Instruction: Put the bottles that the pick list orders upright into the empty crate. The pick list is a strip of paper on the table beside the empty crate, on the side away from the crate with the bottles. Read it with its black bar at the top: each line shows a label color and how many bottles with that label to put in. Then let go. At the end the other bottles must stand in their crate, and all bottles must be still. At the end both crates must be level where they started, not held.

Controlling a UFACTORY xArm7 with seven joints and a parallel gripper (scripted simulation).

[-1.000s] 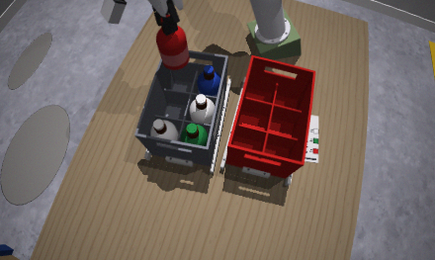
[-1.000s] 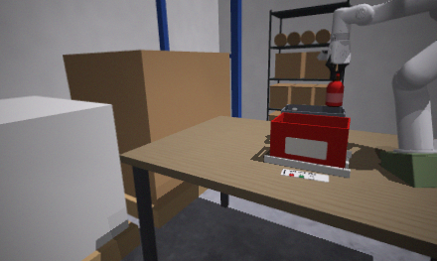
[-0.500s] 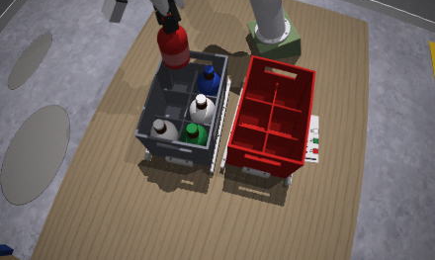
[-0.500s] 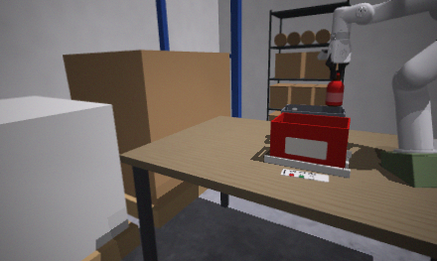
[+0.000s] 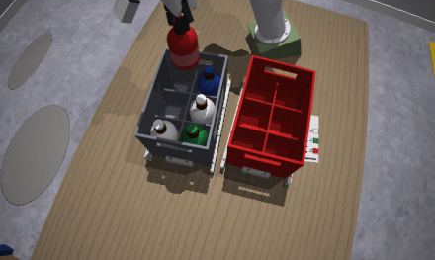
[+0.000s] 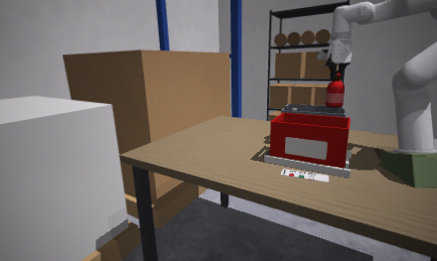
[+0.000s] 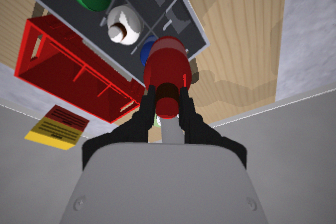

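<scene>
My hand is 70 mm above the red-label bottle. The rest, counted from my hand: green bottle 180 mm ahead, 40 mm to the left, 250 mm below; then blue-label bottle 60 mm to the left, 250 mm below; then grey crate 90 mm ahead, 10 mm to the left, 250 mm below.
</scene>
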